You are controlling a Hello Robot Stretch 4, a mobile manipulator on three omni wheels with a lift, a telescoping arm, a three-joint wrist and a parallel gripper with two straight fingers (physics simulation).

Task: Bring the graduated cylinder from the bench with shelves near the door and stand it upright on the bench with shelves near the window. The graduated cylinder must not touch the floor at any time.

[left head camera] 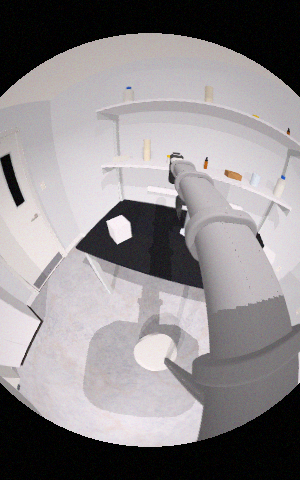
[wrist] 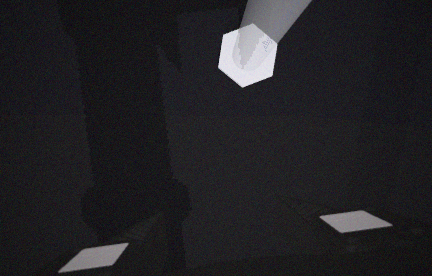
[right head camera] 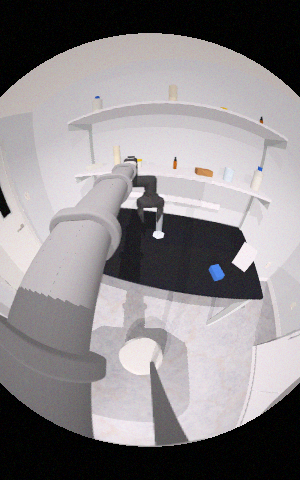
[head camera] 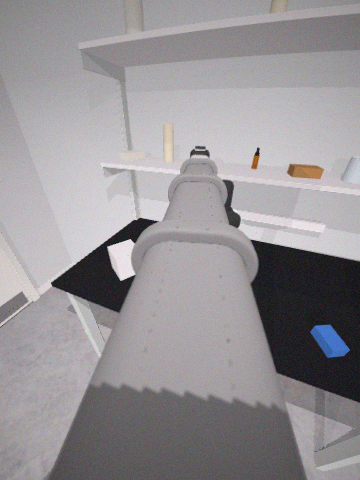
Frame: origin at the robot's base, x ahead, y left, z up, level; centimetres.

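Seen in the pictures: gripper, fingertip midpoint: [left head camera: 185, 219] [wrist: 222, 223] [right head camera: 149, 221]; robot's base, link origin: [left head camera: 154, 350] [right head camera: 141, 354].
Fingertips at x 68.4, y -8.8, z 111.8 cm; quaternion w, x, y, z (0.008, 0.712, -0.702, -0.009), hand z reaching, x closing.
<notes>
Pixels of each thing's top centre, then the offset from my fingertips to it. Level surfaces: height alone.
- graduated cylinder, top centre: [right head camera: 160, 195] dx +16.0, dy -6.7, dz +8.9 cm
- black bench top, surface height: dz -23.2 cm
- blue block, top centre: [head camera: 331, 337] [right head camera: 217, 270] dx -21.2, dy -40.2, dz -19.2 cm
- lower shelf, surface height: dz +22.5 cm
The graduated cylinder [right head camera: 159, 224] [wrist: 248, 55] stands upright on the black bench top [right head camera: 185, 250] of a bench with shelves. Its clear tube and white hexagonal base show in the right head view. In the wrist view the base is above the image centre and the tube runs out of the top edge. My gripper [right head camera: 150, 220] [wrist: 222, 223] is open and points down over the bench, close to the tube. Nothing shows between its fingers in the wrist view. Whether a finger touches the tube, I cannot tell. In the head view my arm hides the cylinder.
A white box [head camera: 122, 260] [left head camera: 119, 229] stands left on the bench; a blue block [head camera: 330, 341] [right head camera: 216, 272] and another white box [right head camera: 245, 257] are at the right. The lower shelf [head camera: 235, 172] with bottles runs behind my arm. A door [left head camera: 22, 200] is at the left.
</notes>
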